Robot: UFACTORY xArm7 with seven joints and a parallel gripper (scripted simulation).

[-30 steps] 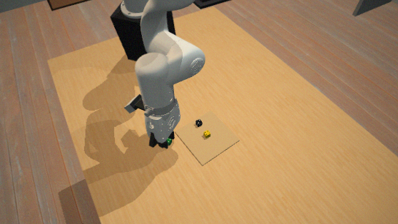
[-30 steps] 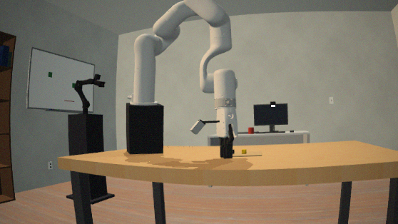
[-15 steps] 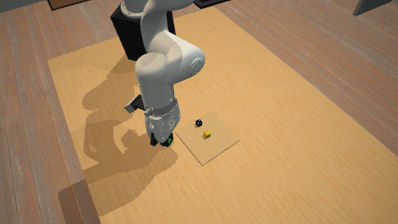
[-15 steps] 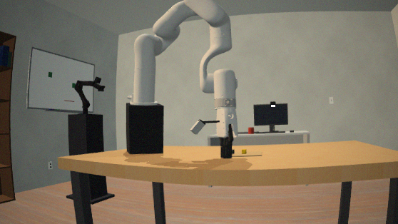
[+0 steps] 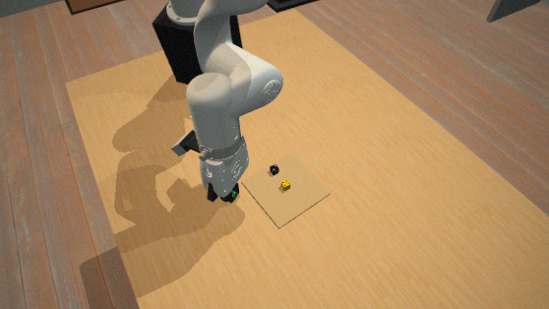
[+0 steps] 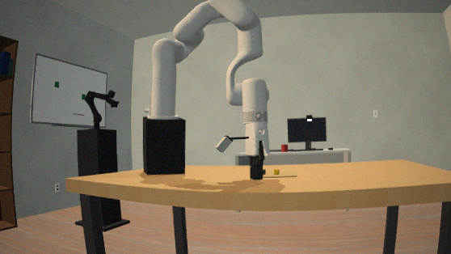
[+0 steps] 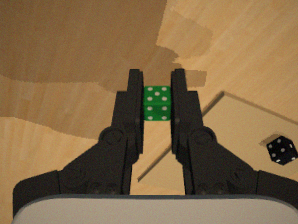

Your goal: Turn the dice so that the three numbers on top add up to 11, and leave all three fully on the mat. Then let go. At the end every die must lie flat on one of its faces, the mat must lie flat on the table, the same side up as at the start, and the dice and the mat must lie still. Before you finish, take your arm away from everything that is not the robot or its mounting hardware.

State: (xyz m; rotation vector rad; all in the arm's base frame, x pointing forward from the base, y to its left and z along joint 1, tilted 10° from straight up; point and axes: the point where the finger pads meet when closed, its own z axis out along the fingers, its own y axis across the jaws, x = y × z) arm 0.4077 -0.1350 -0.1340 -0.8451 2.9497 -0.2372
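Right now the yellow die is 4 cm ahead of my hand, 11 cm to the left of it and 1 cm below it. Also, from my hand: black die (11 cm to the left, 1 cm below); then green die (1 cm ahead, 1 cm below); then tan mat (5 cm ahead, 11 cm to the left, 2 cm below).
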